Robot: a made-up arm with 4 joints.
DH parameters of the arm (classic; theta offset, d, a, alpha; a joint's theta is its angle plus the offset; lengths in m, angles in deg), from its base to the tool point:
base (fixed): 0 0 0 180
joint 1: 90 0.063 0.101 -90
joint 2: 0 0.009 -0.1 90
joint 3: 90 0.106 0.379 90
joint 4: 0 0.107 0.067 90
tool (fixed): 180 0.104 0 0
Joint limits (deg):
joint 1: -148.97..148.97
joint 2: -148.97..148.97
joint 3: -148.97..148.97
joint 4: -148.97..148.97
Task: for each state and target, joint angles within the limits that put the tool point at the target. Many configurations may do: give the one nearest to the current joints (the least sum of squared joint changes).
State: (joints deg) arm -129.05 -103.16 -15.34 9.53
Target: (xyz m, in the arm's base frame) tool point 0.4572 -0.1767 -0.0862
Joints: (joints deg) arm -148.97 -54.20 -0.25 17.61
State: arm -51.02 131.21 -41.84 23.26
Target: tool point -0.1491 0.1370 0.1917
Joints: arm -36.31 144.85 -73.96 22.60
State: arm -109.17 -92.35 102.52 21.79
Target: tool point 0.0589 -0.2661 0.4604
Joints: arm -99.45 -86.34 70.71 31.84
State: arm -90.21 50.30 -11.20 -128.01
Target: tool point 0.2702 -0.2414 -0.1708
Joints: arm -100.47 55.66 5.85 -148.97
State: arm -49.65 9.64 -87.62 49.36
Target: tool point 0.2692 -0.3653 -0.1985
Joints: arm -36.40 -18.36 -78.12 11.53
